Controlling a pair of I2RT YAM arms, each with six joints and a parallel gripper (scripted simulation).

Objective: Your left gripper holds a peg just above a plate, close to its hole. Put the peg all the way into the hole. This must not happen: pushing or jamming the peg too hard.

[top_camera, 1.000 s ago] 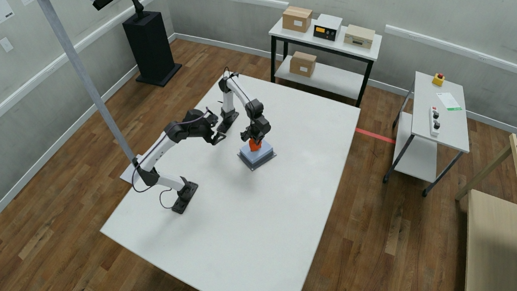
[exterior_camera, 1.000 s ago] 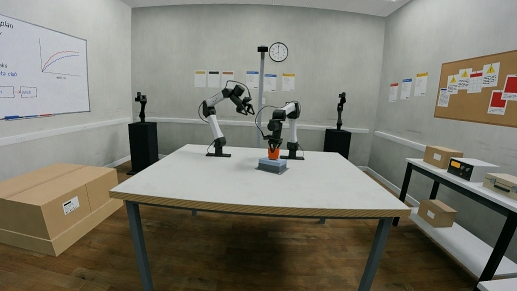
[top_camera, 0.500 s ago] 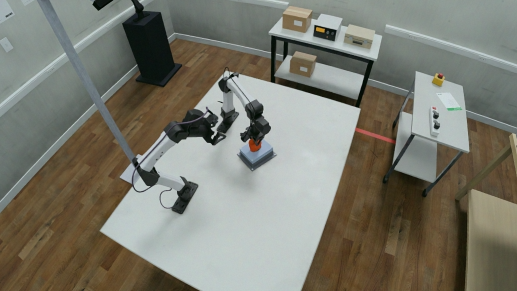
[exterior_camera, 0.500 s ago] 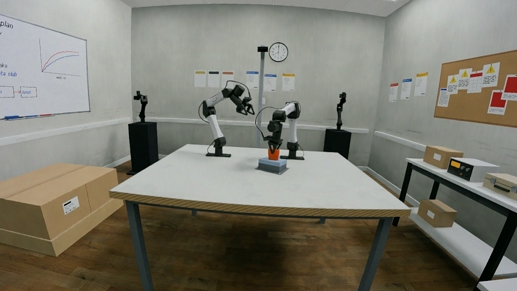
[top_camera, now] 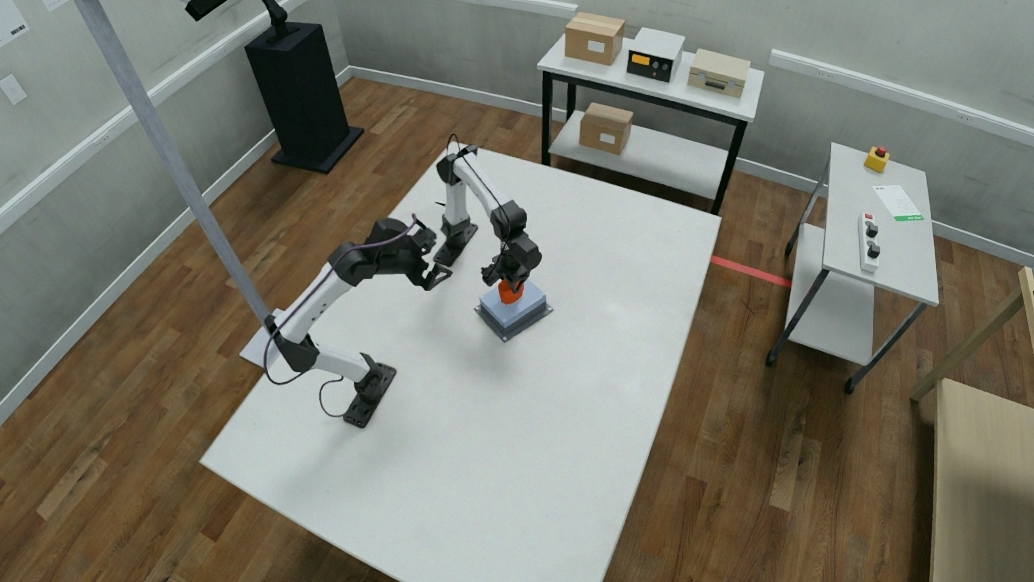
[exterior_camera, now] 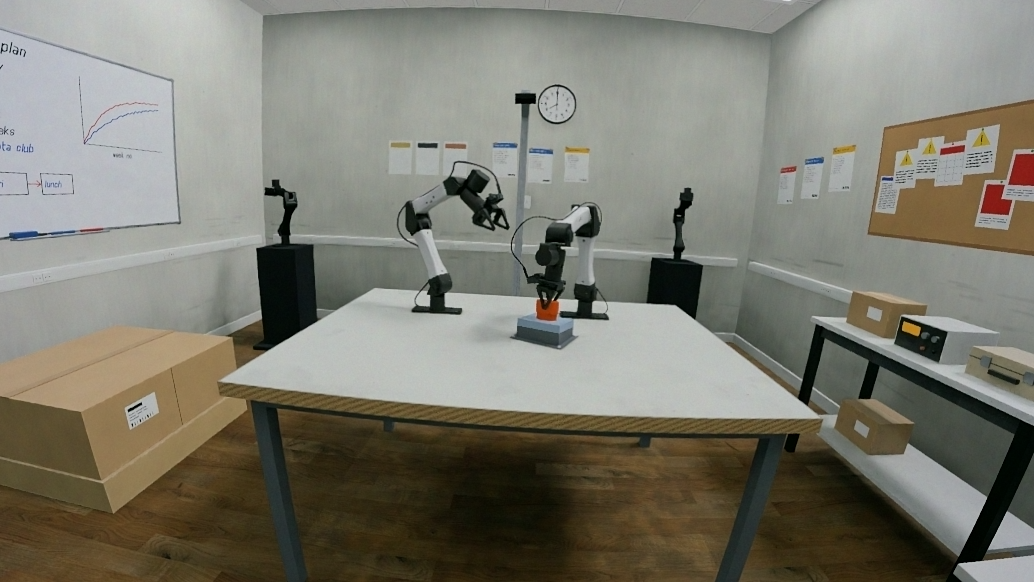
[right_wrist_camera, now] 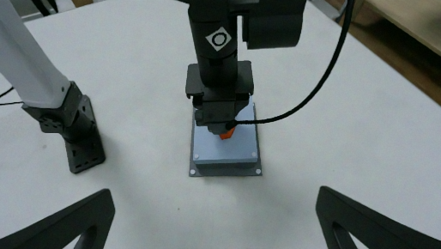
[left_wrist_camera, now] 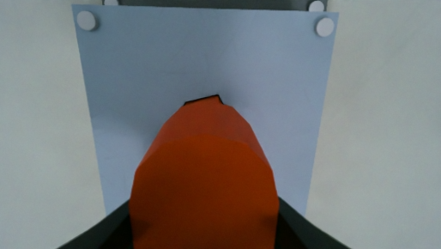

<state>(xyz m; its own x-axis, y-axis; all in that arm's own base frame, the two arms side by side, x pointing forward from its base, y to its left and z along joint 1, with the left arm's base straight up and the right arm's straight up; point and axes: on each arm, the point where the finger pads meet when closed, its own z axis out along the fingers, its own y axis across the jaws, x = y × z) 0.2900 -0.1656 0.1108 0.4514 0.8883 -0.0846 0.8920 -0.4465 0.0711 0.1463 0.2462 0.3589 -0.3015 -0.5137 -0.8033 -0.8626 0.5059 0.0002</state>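
Observation:
The pale blue plate lies 60 mm below my left hand. The rest, counted from my left hand: orange peg (20 mm below).

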